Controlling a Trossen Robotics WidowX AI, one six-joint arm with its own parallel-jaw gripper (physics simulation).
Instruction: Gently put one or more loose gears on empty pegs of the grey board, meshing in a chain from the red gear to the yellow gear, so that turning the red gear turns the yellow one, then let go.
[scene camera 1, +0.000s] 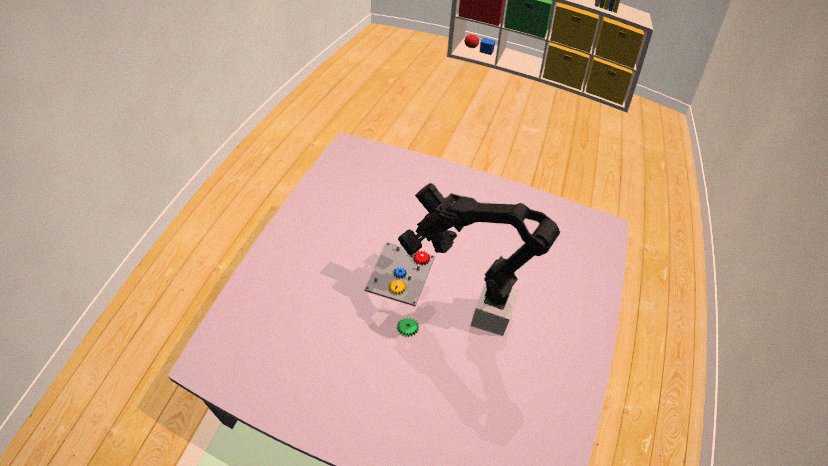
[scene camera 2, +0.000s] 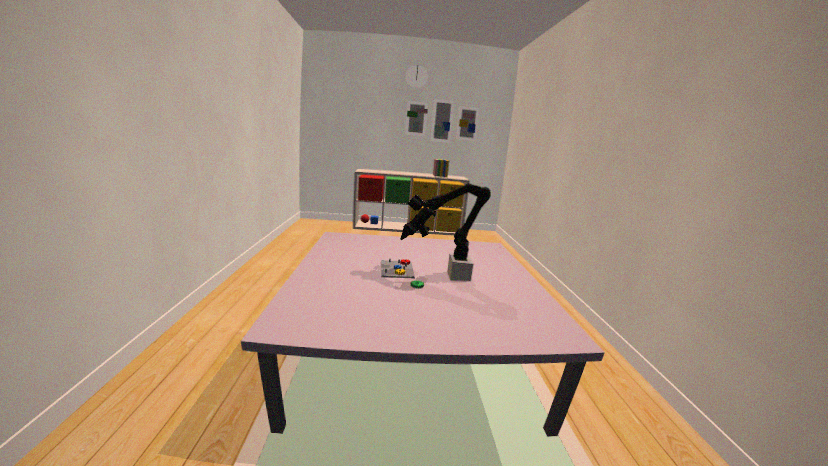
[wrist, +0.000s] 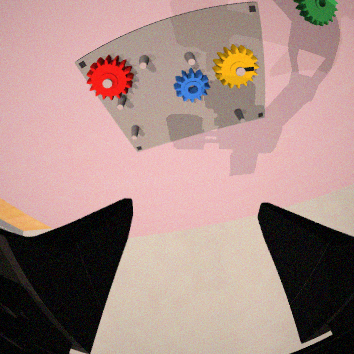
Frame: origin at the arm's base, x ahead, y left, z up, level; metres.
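Seen in the pictures: gripper, fingertip midpoint: (scene camera 2: 402, 238) (wrist: 198, 208); arm's base, origin of the base link: (scene camera 1: 496, 297) (scene camera 2: 460, 257).
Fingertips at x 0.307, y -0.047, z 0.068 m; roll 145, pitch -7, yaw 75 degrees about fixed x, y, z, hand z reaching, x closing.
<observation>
Pixels of each thing's middle, then the offset from my fingertips to it. Level surfaces: height alone.
- grey board, body centre: (wrist: 185, 88) (scene camera 1: 400, 270) (scene camera 2: 397, 266) dz -0.158, dx +0.018, dy +0.009 m
- red gear, body centre: (wrist: 109, 78) (scene camera 1: 421, 257) (scene camera 2: 405, 261) dz -0.157, dx -0.023, dy -0.070 m
- yellow gear, body centre: (wrist: 236, 66) (scene camera 1: 397, 286) (scene camera 2: 400, 271) dz -0.157, dx +0.001, dy +0.072 m
- small blue gear, body centre: (wrist: 191, 85) (scene camera 1: 400, 272) (scene camera 2: 397, 267) dz -0.157, dx +0.016, dy +0.017 m
- green gear, body centre: (scene camera 1: 407, 326) (scene camera 2: 417, 284) dz -0.165, dx -0.087, dy +0.191 m
- pink table, its level: dz -0.174 m
The grey board (scene camera 1: 383, 291) (scene camera 2: 389, 274) (wrist: 160, 105) lies on the table. The red gear (scene camera 1: 421, 257) (scene camera 2: 405, 262) (wrist: 114, 72) and yellow gear (scene camera 1: 396, 287) (scene camera 2: 400, 272) (wrist: 231, 65) sit on pegs. A small blue gear (scene camera 1: 399, 272) (scene camera 2: 397, 267) (wrist: 192, 80) lies flat on the board near the yellow gear, apart from the red; no peg tip shows in its dark hole. A green gear (scene camera 1: 407, 327) (scene camera 2: 417, 284) (wrist: 318, 7) lies on the table off the board. My gripper (scene camera 1: 427, 246) (scene camera 2: 414, 234) (wrist: 198, 208) is open and empty, raised above the board's level.
Several empty pegs stand on the board, one (wrist: 190, 58) close beside the blue gear and one (wrist: 144, 61) near the red. The arm's grey base block (scene camera 1: 490, 319) (scene camera 2: 460, 269) stands right of the board. A shelf unit (scene camera 1: 640, 72) (scene camera 2: 354, 199) stands beyond the pink table (scene camera 1: 289, 347) (scene camera 2: 347, 324).
</observation>
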